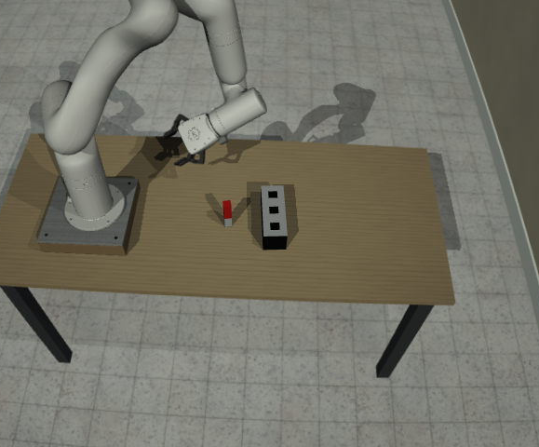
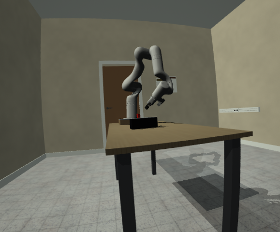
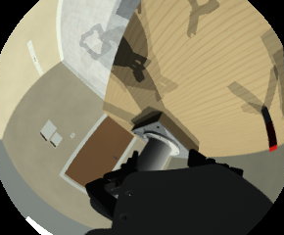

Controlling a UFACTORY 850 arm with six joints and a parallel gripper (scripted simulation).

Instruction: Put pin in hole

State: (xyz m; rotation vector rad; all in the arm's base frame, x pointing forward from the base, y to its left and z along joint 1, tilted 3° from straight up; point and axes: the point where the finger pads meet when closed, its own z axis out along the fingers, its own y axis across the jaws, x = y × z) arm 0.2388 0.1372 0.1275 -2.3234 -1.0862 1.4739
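Now: hand 18 cm short of the pin, 14 cm to the left of it and 10 cm above it. Also, from my hand: black block (32 cm ahead, 13 cm to the right, 14 cm below).
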